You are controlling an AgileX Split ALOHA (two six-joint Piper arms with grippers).
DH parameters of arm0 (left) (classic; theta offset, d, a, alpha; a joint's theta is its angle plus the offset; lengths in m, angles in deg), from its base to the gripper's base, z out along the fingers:
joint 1: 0 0.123 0 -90
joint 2: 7.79 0 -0.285 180
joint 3: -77.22 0 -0.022 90
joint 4: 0 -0.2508 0 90
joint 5: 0 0 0.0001 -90
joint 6: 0 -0.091 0 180
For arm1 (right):
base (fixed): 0 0 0 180
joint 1: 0 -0.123 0 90
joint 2: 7.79 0 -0.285 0
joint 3: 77.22 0 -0.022 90
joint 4: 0 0.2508 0 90
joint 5: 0 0 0.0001 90
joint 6: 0 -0.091 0 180
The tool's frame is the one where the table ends.
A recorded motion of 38 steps. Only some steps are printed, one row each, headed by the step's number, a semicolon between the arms.
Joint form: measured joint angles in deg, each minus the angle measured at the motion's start. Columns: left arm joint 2, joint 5, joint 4, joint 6, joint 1, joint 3; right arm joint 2, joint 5, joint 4, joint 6, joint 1, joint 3.
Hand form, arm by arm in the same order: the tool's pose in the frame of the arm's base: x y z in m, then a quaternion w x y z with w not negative. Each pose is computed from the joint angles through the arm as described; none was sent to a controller.
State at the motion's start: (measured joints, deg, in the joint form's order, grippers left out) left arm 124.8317 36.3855 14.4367 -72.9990 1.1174 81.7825; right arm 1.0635 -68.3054 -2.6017 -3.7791 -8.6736 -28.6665
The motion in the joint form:
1: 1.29 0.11 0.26 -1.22 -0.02 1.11; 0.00 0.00 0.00 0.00 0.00 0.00
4: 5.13 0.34 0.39 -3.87 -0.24 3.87; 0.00 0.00 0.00 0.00 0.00 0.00
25: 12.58 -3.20 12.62 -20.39 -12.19 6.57; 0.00 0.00 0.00 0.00 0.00 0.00
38: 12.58 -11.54 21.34 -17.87 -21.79 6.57; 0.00 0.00 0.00 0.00 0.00 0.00
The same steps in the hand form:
1: 0.4334 -0.0055 0.1039 0.15869 0.51181 0.84426 0.00998; -0.0077 -0.0051 0.2674 0.45587 -0.03583 0.88892 0.02700
4: 0.4421 -0.0072 0.0858 0.14974 0.53243 0.83310 0.00620; -0.0077 -0.0051 0.2674 0.45587 -0.03583 0.88892 0.02700
25: 0.4405 -0.1093 0.0422 0.17930 0.65334 0.73437 -0.04114; -0.0077 -0.0051 0.2674 0.45587 -0.03583 0.88892 0.02700
38: 0.4292 -0.1859 0.0473 0.24474 0.63268 0.73332 -0.04542; -0.0077 -0.0051 0.2674 0.45587 -0.03583 0.88892 0.02700

